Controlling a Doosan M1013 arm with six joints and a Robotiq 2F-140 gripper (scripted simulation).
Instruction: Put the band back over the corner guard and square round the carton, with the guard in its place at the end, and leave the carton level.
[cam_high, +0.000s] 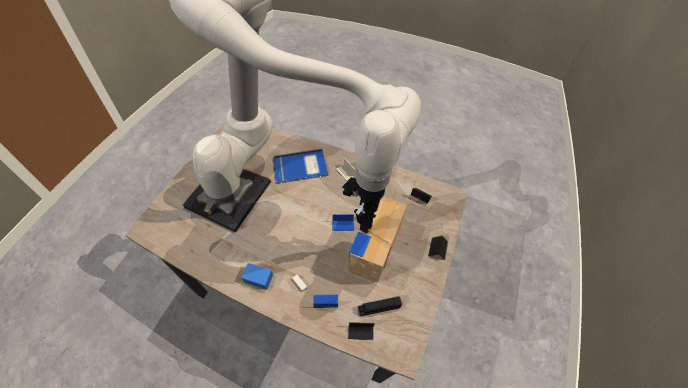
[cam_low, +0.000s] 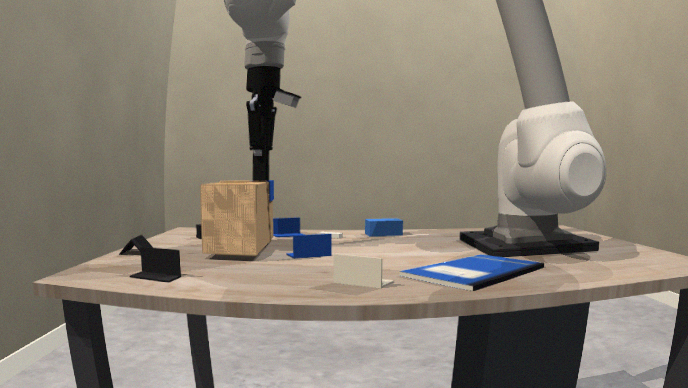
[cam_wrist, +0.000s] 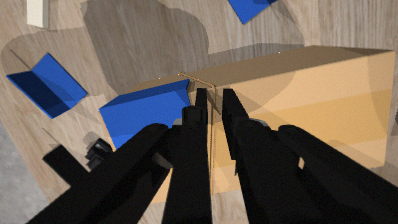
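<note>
Right now my hand is 60 mm to the left of the blue corner guard, 50 mm above it and 10 mm past it. From my hand the other things lie so: tan carton (100 mm below, 40 mm ahead, 20 mm to the left); then blue block (300 mm behind, 250 mm to the right, 160 mm below).
</note>
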